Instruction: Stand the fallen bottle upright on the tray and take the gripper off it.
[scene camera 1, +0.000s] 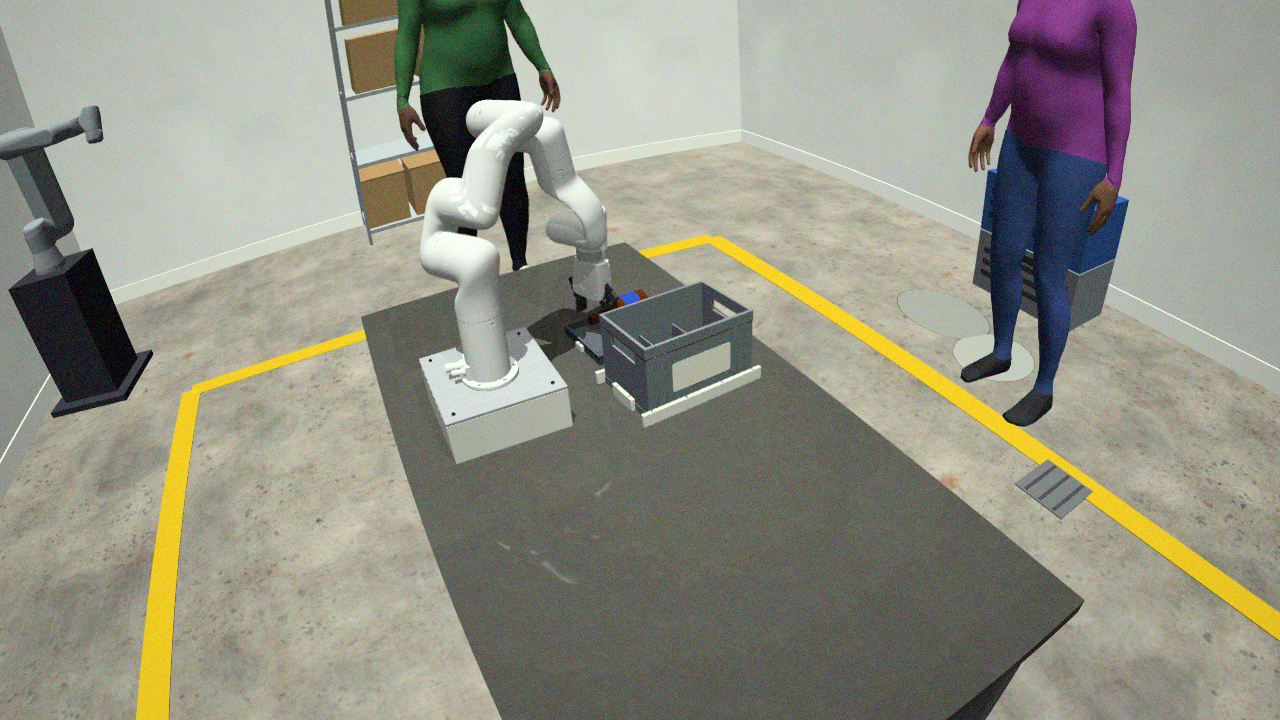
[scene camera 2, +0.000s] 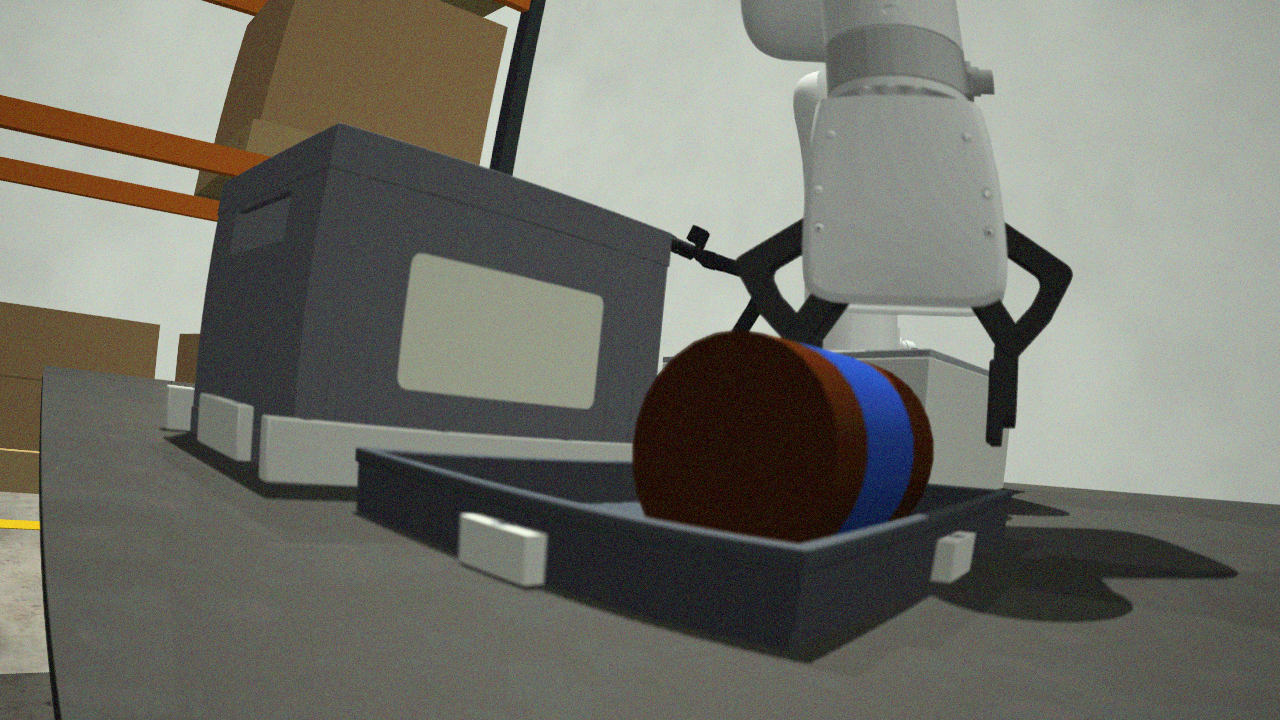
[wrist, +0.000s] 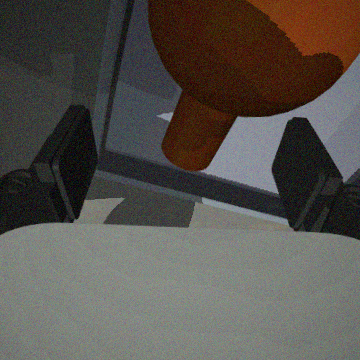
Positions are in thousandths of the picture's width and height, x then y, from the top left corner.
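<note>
Scene camera 2 shows a brown bottle (scene camera 2: 580, 601) and my gripper (scene camera 2: 706, 615). The wrist view shows both as well: the bottle (wrist: 629, 182) and the gripper (wrist: 521, 382).
</note>
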